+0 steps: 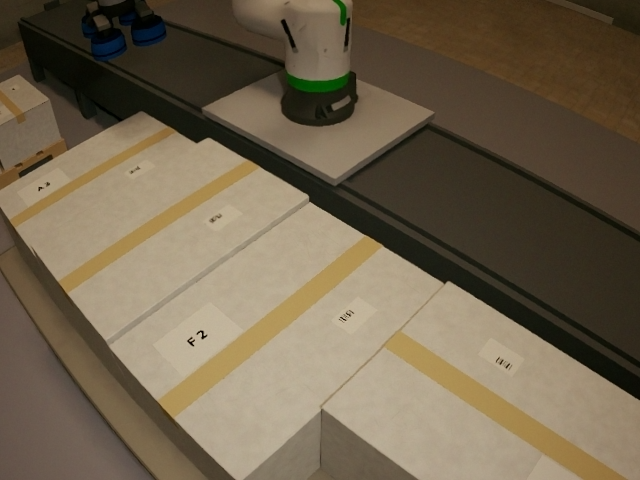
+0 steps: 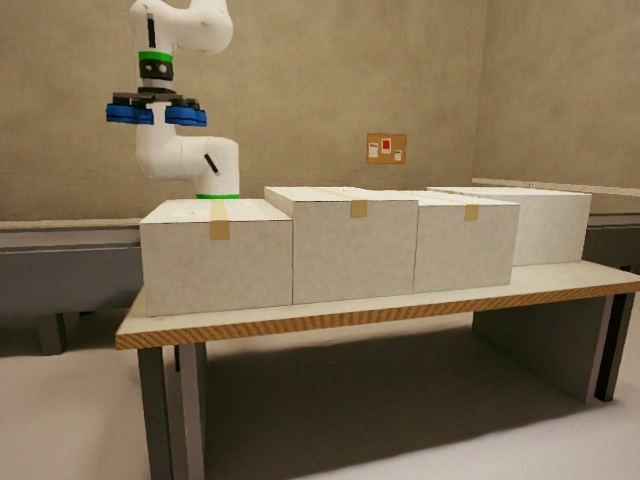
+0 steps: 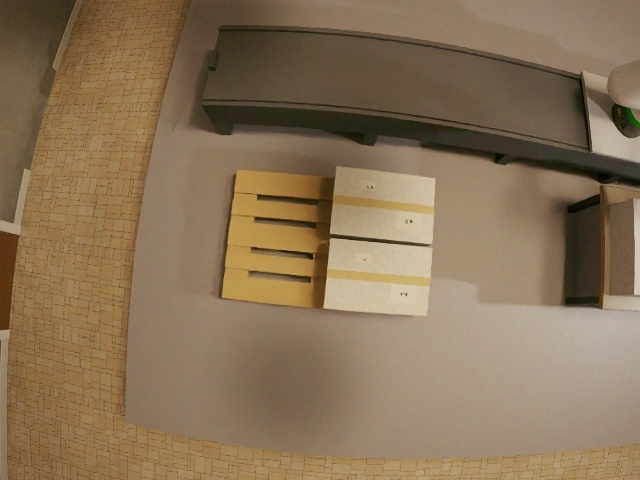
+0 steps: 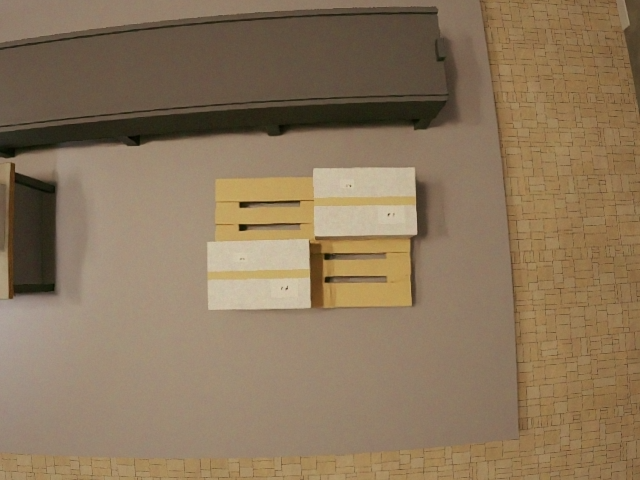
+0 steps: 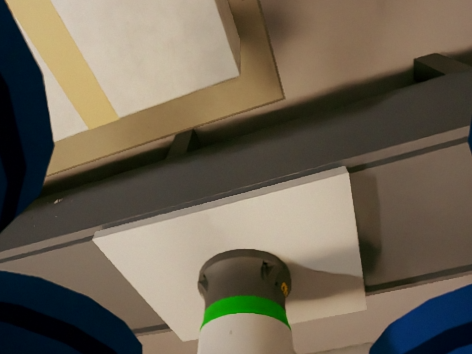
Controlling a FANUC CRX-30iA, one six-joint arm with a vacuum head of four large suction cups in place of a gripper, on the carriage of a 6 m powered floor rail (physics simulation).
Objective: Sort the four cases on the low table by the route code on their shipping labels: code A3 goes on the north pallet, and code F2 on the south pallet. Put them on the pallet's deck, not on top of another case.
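Where they show: hand, its tool point: (image 2: 159,123) (image 5: 255,255); arm's base, origin of its link: (image 1: 317,107) (image 3: 627,119) (image 5: 244,279).
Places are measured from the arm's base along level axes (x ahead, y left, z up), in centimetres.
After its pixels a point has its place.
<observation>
My vacuum gripper (image 1: 119,32) (image 2: 156,114) {x 65.4, y -20.8, z 49.1 cm} is open, with bare blue cups, high near the rail. Four white cases stand in a row on the low table (image 2: 568,273) {x 115.7, y 128.0, z -4.0 cm}. The end case (image 1: 93,155) {x 88.5, y -9.6, z 20.7 cm} (image 2: 217,268) {x 121.2, y -2.0, z 8.0 cm} is labelled A3. Beside it, a taller case (image 1: 155,227) {x 95.3, y 38.0, z 25.7 cm} (image 2: 354,253) {x 121.2, y 36.3, z 10.1 cm} shows a barcode; no route code shows. The third case (image 1: 268,258) {x 83.2, y 62.6, z 24.0 cm} (image 2: 465,248) {x 121.2, y 74.4, z 9.8 cm} reads F2. The fourth case (image 1: 413,408) {x 92.2, y 106.7, z 25.5 cm} (image 2: 553,227) {x 102.1, y 132.7, z 11.6 cm} shows a barcode and a cut-off label. The north pallet (image 3: 273,235) {x 98.0, y -232.3, z -42.5 cm} has bare deck on its left half. The south pallet (image 4: 361,268) {x 120.4, y 358.2, z -42.6 cm} has bare deck at upper left and lower right.
Two cases (image 3: 382,222) {x 88.9, y -171.1, z -15.8 cm} (image 3: 377,263) {x 111.3, y -171.9, z -17.0 cm} fill the north pallet's right half. Two cases (image 4: 258,258) {x 112.4, y 299.1, z -17.8 cm} (image 4: 364,222) {x 95.6, y 358.8, z -15.5 cm} stand diagonally on the south pallet. The floor rail (image 1: 491,217) (image 3: 387,77) (image 4: 232,67) runs behind the table, with the arm's carriage plate (image 1: 268,134) {x 26.2, y 0.2, z 0.0 cm} (image 5: 300,215) {x 20.6, y -21.7, z 0.0 cm} on it.
</observation>
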